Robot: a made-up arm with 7 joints.
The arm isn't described. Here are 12 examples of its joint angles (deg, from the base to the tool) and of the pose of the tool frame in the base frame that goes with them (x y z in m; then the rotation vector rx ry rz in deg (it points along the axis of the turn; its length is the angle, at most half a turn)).
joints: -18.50 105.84 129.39 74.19 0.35 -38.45 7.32
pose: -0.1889 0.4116 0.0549 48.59 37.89 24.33
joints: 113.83 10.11 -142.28 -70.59 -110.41 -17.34 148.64
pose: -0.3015 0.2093 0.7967 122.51 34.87 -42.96
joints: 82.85 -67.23 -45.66 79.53 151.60 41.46 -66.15
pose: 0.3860 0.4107 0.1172 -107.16 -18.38 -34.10
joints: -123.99 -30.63 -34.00 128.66 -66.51 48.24 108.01
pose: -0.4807 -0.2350 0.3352 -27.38 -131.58 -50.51
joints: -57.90 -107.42 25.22 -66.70 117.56 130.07 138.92
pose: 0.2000 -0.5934 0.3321 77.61 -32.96 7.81
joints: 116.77 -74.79 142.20 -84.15 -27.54 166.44 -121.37
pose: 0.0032 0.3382 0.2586 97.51 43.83 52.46
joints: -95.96 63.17 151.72 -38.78 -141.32 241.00 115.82
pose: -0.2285 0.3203 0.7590 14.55 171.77 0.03
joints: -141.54 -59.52 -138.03 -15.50 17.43 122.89 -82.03
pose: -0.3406 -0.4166 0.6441 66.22 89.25 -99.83
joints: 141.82 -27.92 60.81 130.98 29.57 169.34 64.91
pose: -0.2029 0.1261 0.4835 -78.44 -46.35 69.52
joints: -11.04 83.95 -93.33 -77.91 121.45 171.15 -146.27
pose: -0.4689 0.1761 0.5028 -130.56 -68.67 35.47
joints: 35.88 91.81 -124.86 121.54 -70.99 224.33 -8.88
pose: -0.1163 -0.3779 0.1490 -21.86 -39.20 124.45
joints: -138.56 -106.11 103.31 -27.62 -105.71 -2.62 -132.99
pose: -0.7609 -0.1444 0.1506 -151.12 44.06 -19.77
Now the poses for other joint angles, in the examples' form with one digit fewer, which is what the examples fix.
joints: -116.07 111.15 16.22 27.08 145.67 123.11 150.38
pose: 0.323 0.486 0.416 -47.6 26.0 14.7
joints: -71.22 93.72 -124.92 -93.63 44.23 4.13 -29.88
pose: 0.178 0.500 0.570 -30.4 -45.1 -28.1
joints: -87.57 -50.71 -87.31 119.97 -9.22 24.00 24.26
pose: -0.520 -0.127 0.529 -23.2 -150.2 -86.6
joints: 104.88 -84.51 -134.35 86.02 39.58 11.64 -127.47
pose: 0.288 0.373 0.786 49.2 98.4 -10.1
